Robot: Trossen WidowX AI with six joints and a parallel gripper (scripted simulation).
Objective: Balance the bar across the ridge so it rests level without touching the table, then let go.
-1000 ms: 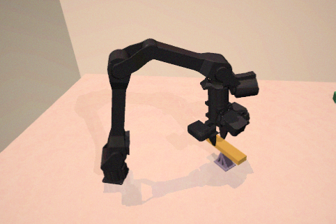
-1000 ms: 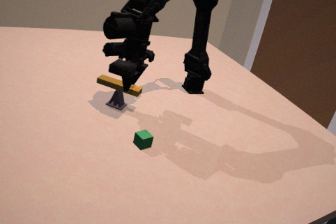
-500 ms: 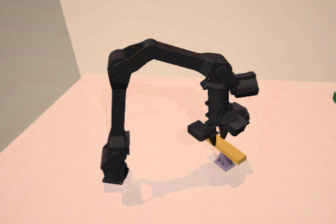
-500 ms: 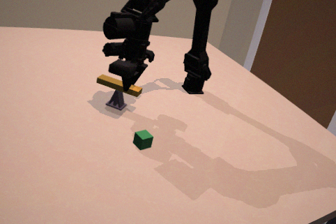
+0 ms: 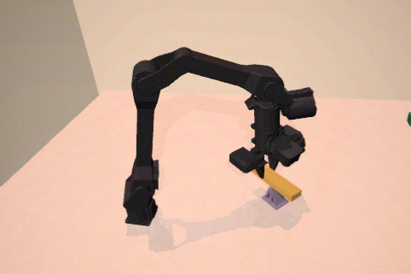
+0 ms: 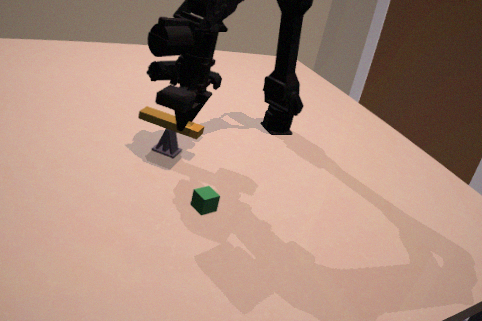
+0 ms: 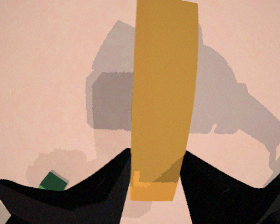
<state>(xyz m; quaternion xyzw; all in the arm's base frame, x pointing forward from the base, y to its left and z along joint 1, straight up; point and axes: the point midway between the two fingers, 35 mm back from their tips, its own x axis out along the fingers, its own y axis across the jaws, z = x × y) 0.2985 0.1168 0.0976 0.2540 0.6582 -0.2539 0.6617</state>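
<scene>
My gripper tip is now 20 mm to the left of the bar and 20 mm short of it. From my gripper tip the other things lie so: green cube: 180 mm to the left, 50 mm below, 10 mm ahead.
</scene>
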